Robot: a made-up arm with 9 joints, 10 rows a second.
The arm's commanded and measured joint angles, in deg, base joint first. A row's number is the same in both.
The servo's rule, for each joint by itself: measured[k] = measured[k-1] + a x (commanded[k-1-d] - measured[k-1]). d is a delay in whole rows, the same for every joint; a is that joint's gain. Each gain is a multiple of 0.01, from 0.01 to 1. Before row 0 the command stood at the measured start. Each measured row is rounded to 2 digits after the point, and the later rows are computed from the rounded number. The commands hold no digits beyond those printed.
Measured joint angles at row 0:
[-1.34, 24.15, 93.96, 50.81, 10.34, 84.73, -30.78, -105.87, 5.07]
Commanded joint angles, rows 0 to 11:
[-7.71, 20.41, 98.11, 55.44, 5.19, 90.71, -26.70, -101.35, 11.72]
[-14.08, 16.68, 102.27, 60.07, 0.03, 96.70, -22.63, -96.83, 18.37]
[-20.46, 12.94, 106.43, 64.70, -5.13, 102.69, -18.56, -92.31, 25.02]
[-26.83, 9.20, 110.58, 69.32, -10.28, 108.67, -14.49, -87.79, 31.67]
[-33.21, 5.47, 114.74, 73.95, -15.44, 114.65, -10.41, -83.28, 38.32]
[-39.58, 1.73, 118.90, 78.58, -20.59, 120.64, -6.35, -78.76, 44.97]
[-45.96, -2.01, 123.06, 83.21, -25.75, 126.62, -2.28, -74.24, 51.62]
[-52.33, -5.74, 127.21, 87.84, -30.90, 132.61, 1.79, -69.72, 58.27]
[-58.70, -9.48, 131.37, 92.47, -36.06, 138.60, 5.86, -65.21, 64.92]
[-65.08, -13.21, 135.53, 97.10, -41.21, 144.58, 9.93, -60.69, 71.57]
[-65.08, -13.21, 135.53, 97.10, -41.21, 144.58, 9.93, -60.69, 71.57]
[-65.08, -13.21, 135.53, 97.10, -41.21, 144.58, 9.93, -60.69, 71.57]
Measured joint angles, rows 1 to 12:
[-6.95, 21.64, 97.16, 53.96, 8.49, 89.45, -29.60, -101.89, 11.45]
[-13.22, 18.32, 101.09, 58.11, 5.44, 95.18, -27.58, -97.44, 18.09]
[-19.59, 14.72, 105.20, 62.59, 1.63, 101.11, -24.96, -92.93, 24.74]
[-25.96, 11.02, 109.34, 67.17, -2.66, 107.08, -21.92, -88.41, 31.39]
[-32.34, 7.30, 113.50, 71.78, -7.26, 113.06, -18.58, -83.90, 38.04]
[-38.71, 3.57, 117.66, 76.40, -12.06, 119.05, -15.03, -79.38, 44.69]
[-45.09, -0.17, 121.82, 81.03, -16.99, 125.03, -11.33, -74.86, 51.34]
[-51.46, -3.90, 125.97, 85.66, -22.00, 131.02, -7.53, -70.34, 57.99]
[-57.83, -7.64, 130.13, 90.29, -27.06, 137.01, -3.65, -65.83, 64.64]
[-64.21, -11.37, 134.29, 94.92, -32.15, 142.99, 0.29, -61.31, 71.29]
[-64.98, -12.60, 135.24, 96.40, -35.41, 144.25, 3.09, -60.76, 71.56]
[-65.07, -13.01, 135.46, 96.88, -37.50, 144.51, 5.07, -60.70, 71.57]
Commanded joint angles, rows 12 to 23:
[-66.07, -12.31, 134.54, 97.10, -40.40, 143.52, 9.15, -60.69, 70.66]
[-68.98, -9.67, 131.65, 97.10, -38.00, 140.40, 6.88, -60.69, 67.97]
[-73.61, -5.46, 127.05, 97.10, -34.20, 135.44, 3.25, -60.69, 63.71]
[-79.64, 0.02, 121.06, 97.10, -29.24, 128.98, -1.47, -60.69, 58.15]
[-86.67, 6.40, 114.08, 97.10, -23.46, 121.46, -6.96, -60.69, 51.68]
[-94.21, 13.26, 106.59, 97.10, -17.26, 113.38, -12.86, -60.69, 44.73]
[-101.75, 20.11, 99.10, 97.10, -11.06, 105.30, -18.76, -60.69, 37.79]
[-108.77, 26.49, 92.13, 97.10, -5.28, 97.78, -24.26, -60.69, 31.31]
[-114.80, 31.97, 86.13, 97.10, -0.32, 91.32, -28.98, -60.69, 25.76]
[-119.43, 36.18, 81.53, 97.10, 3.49, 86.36, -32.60, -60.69, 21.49]
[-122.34, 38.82, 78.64, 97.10, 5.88, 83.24, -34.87, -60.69, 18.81]
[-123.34, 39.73, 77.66, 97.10, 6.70, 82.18, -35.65, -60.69, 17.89]
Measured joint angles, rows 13 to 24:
[-65.95, -12.54, 134.75, 97.03, -38.54, 143.73, 6.25, -60.69, 70.70]
[-68.62, -10.62, 132.36, 97.08, -38.35, 141.10, 6.43, -60.69, 68.08]
[-73.01, -7.16, 128.27, 97.09, -36.86, 136.63, 5.51, -60.69, 63.88]
[-78.84, -2.35, 122.72, 97.10, -34.12, 130.59, 3.49, -60.69, 58.38]
[-85.73, 3.51, 116.07, 97.10, -30.28, 123.38, 0.46, -60.69, 51.95]
[-93.19, 10.04, 108.77, 97.10, -25.59, 115.48, -3.40, -60.69, 45.02]
[-100.72, 16.79, 101.32, 97.10, -20.36, 107.44, -7.85, -60.69, 38.08]
[-107.80, 23.29, 94.24, 97.10, -14.93, 99.81, -12.61, -60.69, 31.58]
[-113.96, 29.11, 88.00, 97.10, -9.67, 93.10, -17.36, -60.69, 25.99]
[-118.77, 33.85, 83.02, 97.10, -4.93, 87.78, -21.78, -60.69, 21.67]
[-121.91, 37.18, 79.65, 97.10, -1.04, 84.19, -25.58, -60.69, 18.92]
[-123.17, 38.89, 78.12, 97.10, 1.75, 82.60, -28.50, -60.69, 17.93]

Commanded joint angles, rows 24 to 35:
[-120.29, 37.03, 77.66, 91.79, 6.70, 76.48, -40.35, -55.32, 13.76]
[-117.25, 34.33, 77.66, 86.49, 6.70, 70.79, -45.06, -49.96, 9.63]
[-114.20, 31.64, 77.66, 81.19, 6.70, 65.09, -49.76, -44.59, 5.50]
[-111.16, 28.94, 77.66, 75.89, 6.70, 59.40, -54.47, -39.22, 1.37]
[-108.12, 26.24, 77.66, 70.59, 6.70, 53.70, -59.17, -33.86, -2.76]
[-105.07, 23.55, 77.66, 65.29, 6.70, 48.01, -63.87, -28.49, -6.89]
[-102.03, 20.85, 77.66, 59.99, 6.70, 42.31, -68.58, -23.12, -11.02]
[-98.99, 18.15, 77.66, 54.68, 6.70, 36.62, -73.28, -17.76, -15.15]
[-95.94, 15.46, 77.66, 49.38, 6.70, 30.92, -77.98, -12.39, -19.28]
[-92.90, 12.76, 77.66, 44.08, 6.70, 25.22, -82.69, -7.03, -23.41]
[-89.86, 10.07, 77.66, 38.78, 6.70, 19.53, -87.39, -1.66, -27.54]
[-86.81, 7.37, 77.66, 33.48, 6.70, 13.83, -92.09, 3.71, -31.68]
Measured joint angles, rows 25 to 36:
[-120.64, 37.64, 77.77, 93.49, 3.53, 77.77, -31.94, -55.96, 13.93]
[-117.66, 35.42, 77.69, 88.73, 4.67, 72.26, -35.74, -50.68, 9.80]
[-114.62, 32.89, 77.67, 83.60, 5.40, 66.60, -39.81, -45.32, 5.67]
[-111.58, 30.24, 77.66, 78.36, 5.87, 60.91, -44.06, -39.95, 1.54]
[-108.54, 27.56, 77.66, 73.08, 6.17, 55.21, -48.44, -34.59, -2.59]
[-105.49, 24.87, 77.66, 67.78, 6.36, 49.52, -52.91, -29.22, -6.72]
[-102.45, 22.18, 77.66, 62.48, 6.48, 43.82, -57.45, -23.85, -10.85]
[-99.41, 19.48, 77.66, 57.18, 6.56, 38.13, -62.04, -18.49, -14.98]
[-96.36, 16.79, 77.66, 51.88, 6.61, 32.43, -66.66, -13.12, -19.11]
[-93.32, 14.09, 77.66, 46.58, 6.64, 26.73, -71.31, -7.76, -23.24]
[-90.28, 11.40, 77.66, 41.28, 6.66, 21.04, -75.97, -2.39, -27.37]
[-87.23, 8.70, 77.66, 35.98, 6.67, 15.34, -80.64, 2.98, -31.51]

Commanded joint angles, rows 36 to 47:
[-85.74, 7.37, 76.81, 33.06, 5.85, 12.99, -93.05, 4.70, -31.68]
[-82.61, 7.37, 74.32, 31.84, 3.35, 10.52, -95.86, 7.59, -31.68]
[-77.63, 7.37, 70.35, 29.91, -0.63, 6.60, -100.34, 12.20, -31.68]
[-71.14, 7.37, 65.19, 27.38, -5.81, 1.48, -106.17, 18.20, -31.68]
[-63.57, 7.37, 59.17, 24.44, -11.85, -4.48, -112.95, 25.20, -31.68]
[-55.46, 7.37, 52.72, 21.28, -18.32, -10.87, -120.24, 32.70, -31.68]
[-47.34, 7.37, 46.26, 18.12, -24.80, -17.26, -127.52, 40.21, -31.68]
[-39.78, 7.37, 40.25, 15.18, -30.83, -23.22, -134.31, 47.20, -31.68]
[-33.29, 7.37, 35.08, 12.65, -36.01, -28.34, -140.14, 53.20, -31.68]
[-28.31, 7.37, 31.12, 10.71, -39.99, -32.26, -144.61, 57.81, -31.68]
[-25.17, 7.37, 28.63, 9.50, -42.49, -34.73, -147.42, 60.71, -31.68]
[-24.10, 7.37, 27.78, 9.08, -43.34, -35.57, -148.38, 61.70, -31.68]
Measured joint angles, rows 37 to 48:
[-85.92, 7.81, 77.01, 33.99, 6.37, 13.48, -84.24, 4.49, -31.67]
[-83.01, 7.52, 74.94, 32.53, 5.28, 11.14, -87.61, 7.22, -31.68]
[-78.28, 7.42, 71.41, 30.75, 3.15, 7.55, -91.30, 11.60, -31.68]
[-72.00, 7.39, 66.62, 28.46, -0.08, 2.75, -95.61, 17.41, -31.68]
[-64.58, 7.38, 60.88, 25.73, -4.32, -2.96, -100.64, 24.27, -31.68]
[-56.55, 7.37, 54.60, 22.70, -9.36, -9.21, -106.32, 31.69, -31.68]
[-48.45, 7.37, 48.18, 19.59, -14.92, -15.57, -112.47, 39.19, -31.68]
[-40.82, 7.37, 42.07, 16.59, -20.65, -21.61, -118.80, 46.24, -31.68]
[-34.19, 7.37, 36.69, 13.91, -26.18, -26.93, -124.99, 52.36, -31.68]
[-29.02, 7.37, 32.40, 11.73, -31.15, -31.14, -130.68, 57.16, -31.68]
[-25.63, 7.37, 29.50, 10.21, -35.23, -33.98, -135.53, 60.28, -31.68]
[-24.28, 7.37, 28.18, 9.44, -38.15, -35.24, -139.26, 61.53, -31.68]

